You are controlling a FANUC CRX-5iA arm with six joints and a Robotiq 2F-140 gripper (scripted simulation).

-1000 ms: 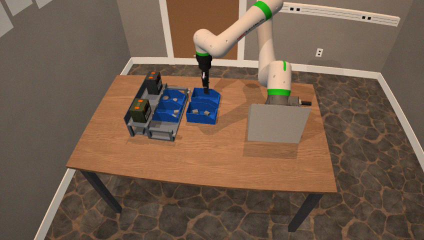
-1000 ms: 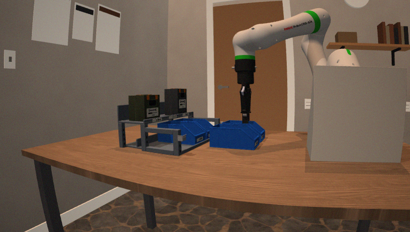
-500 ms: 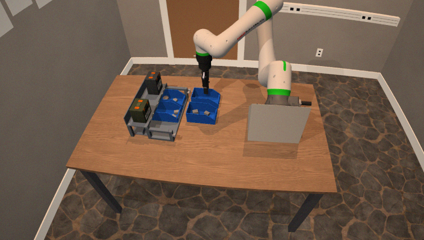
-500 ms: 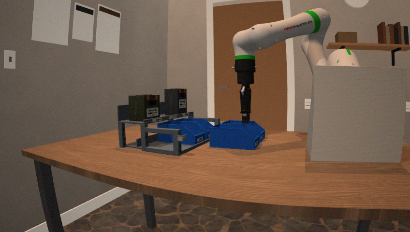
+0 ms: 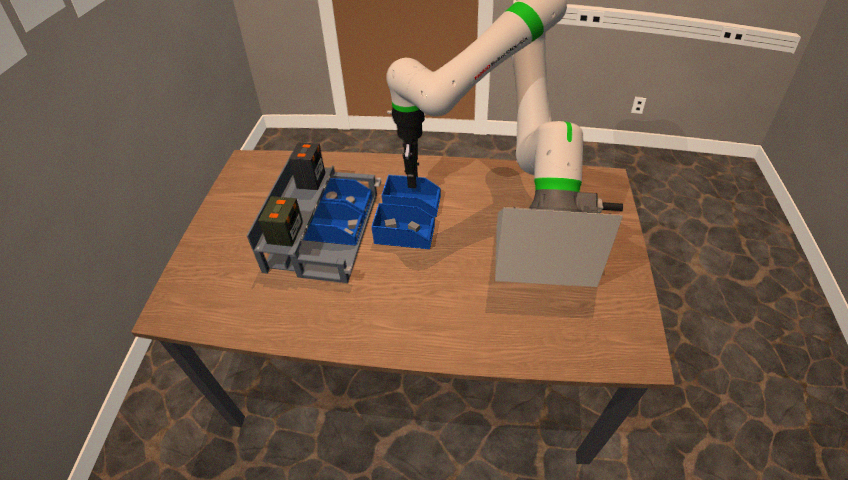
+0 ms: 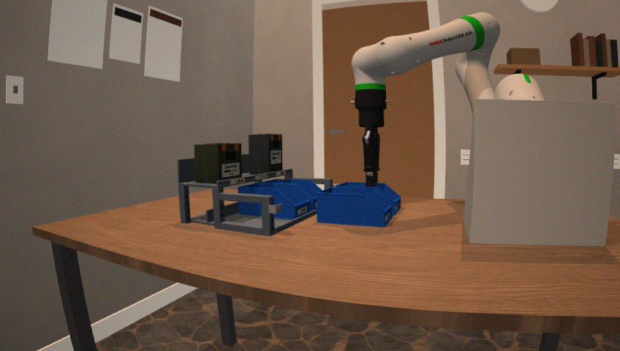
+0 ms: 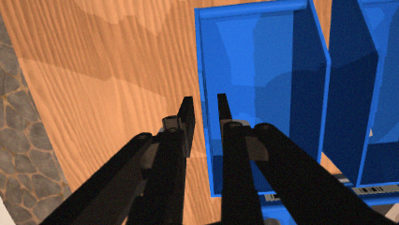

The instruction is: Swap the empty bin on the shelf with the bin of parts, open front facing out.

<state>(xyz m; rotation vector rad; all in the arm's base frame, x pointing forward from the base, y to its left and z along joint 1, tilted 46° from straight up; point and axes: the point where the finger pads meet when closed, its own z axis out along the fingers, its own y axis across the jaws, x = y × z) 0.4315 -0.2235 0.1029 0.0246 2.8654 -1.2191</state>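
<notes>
The tan part lies 30 mm behind my hand, 160 mm to the left of it and 70 mm below it. From my hand the other things lie so: black box 310 mm ahead, 80 mm to the left, 90 mm above; then grey shelf 250 mm ahead, 200 mm to the left, 10 mm below.
</notes>
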